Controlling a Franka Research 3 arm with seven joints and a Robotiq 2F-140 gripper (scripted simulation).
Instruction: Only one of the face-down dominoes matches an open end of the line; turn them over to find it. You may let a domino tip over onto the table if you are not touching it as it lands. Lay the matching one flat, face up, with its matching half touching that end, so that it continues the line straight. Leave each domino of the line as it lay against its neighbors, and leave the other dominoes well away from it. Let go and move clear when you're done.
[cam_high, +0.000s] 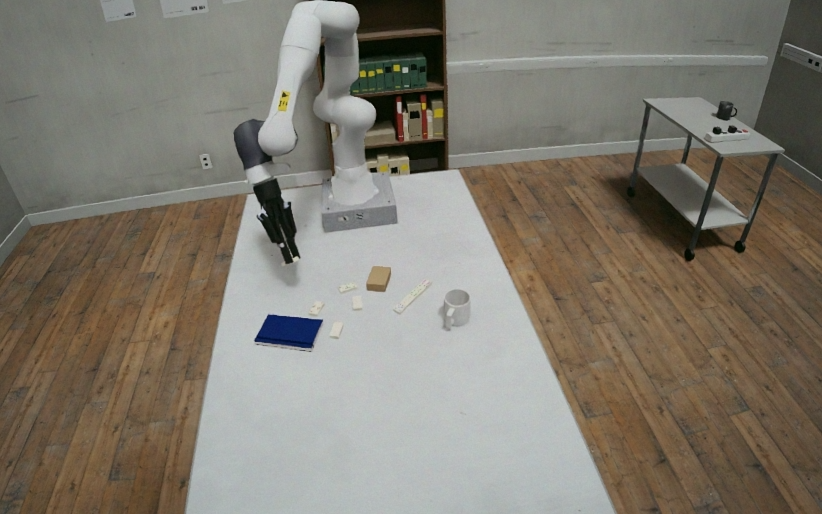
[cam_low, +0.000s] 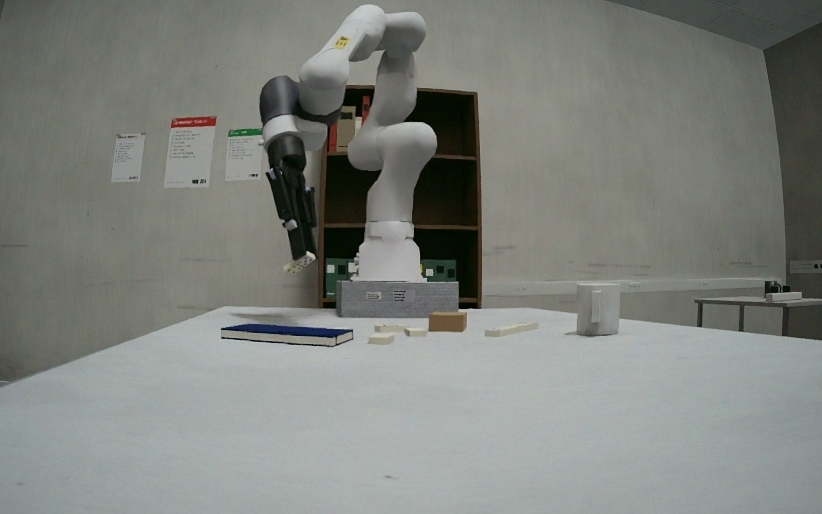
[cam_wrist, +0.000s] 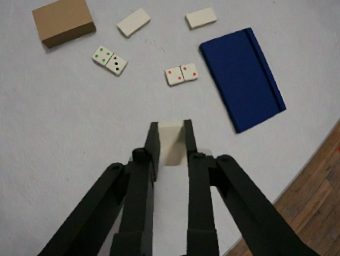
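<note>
Right now my hand is 10 mm short of the domino, 10 mm to the left of it and 40 mm above it. The rest, counted from my hand: blue book: 200 mm ahead, 30 mm to the right, 140 mm below; then white mug: 250 mm ahead, 450 mm to the left, 120 mm below; then brown block: 30 mm ahead, 250 mm to the left, 140 mm below.
</note>
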